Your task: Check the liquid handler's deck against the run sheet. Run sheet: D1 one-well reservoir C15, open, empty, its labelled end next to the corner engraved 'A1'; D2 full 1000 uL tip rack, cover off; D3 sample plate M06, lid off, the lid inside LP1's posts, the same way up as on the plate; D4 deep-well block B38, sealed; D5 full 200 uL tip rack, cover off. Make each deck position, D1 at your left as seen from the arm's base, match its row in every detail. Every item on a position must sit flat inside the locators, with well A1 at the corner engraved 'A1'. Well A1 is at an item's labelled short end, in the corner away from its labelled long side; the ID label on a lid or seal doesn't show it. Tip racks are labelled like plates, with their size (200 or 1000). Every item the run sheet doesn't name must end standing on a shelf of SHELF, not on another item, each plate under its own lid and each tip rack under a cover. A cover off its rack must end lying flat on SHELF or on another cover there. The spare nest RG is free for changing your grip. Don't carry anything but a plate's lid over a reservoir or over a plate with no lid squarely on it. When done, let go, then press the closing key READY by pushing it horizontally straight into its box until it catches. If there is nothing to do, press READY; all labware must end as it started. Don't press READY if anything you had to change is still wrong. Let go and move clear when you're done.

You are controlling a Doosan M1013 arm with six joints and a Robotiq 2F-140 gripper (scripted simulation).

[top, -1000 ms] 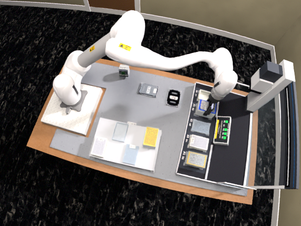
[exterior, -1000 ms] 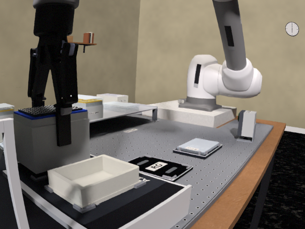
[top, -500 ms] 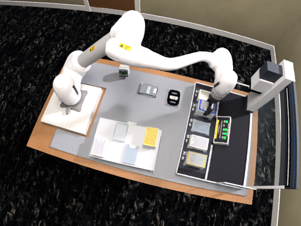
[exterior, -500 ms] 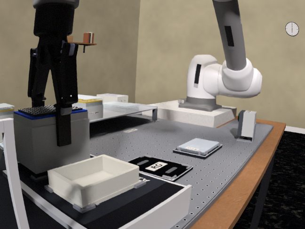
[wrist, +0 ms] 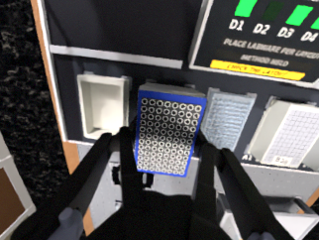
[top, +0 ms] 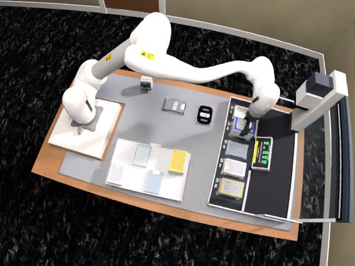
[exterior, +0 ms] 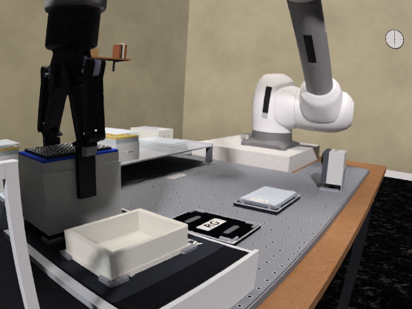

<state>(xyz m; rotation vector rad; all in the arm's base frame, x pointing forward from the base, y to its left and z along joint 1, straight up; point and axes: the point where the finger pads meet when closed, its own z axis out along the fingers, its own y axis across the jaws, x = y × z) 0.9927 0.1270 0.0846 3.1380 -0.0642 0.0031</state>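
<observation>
My gripper is now 12 cm to the right of the white reservoir and 7 cm above it. Round my hand: blue-rimmed tip rack 1 cm behind, 1 cm to the right; RG nest 24 cm behind, 8 cm to the left, 12 cm below; clear plate 1 cm behind, 12 cm to the right, 7 cm below.
</observation>
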